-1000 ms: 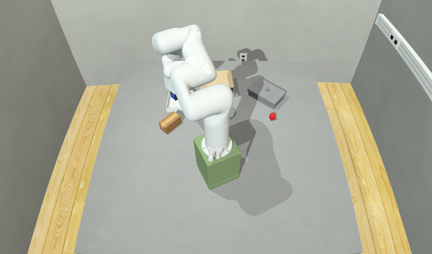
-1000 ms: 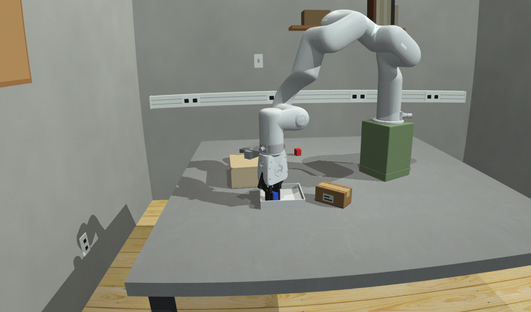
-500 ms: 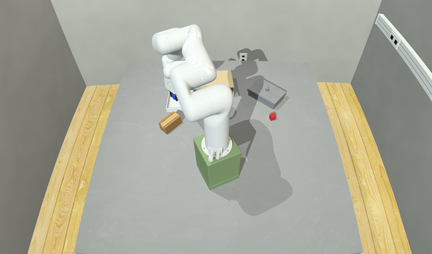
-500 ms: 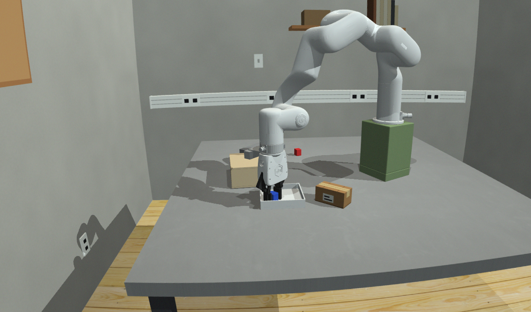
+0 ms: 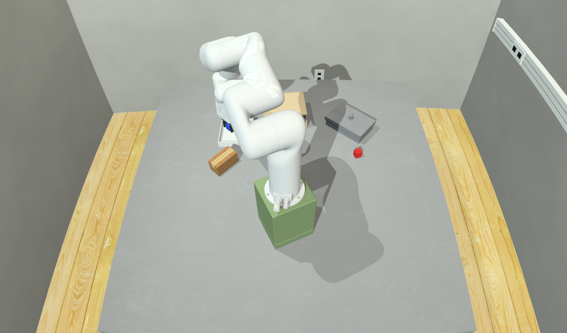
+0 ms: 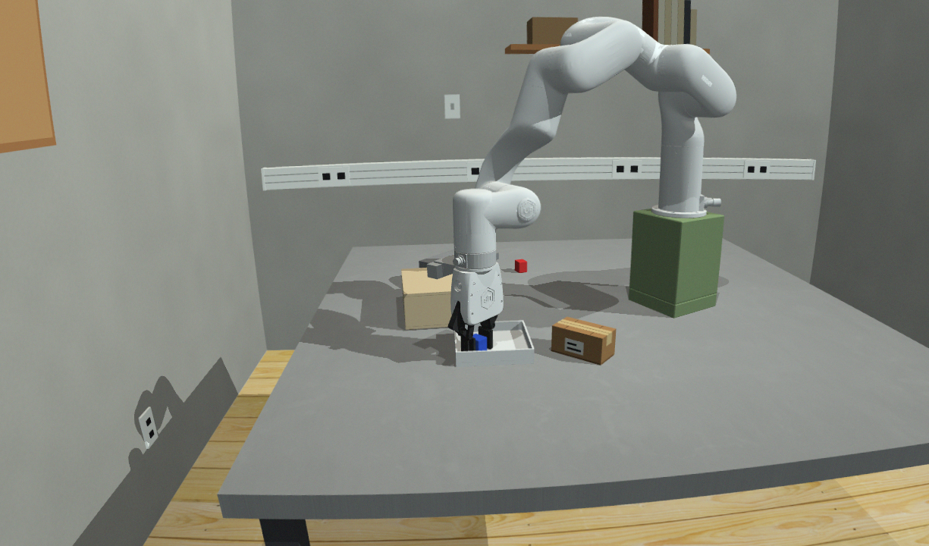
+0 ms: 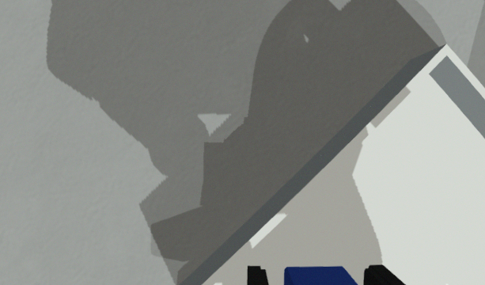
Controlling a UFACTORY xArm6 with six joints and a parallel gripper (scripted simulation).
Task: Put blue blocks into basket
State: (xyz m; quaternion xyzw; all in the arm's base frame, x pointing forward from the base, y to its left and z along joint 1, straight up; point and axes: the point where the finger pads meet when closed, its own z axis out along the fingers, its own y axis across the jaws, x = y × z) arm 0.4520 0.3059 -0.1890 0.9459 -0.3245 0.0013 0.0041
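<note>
Right now my hand is 40 mm to the left of the white basket, 30 mm past it and 20 mm above it. From my hand the other things lie so: light wooden cabinet 230 mm to the right, 100 mm ahead, 10 mm above; brown cardboard box 200 mm behind, 20 mm to the right, 10 mm above; dark metal box 530 mm to the right, 80 mm ahead.
</note>
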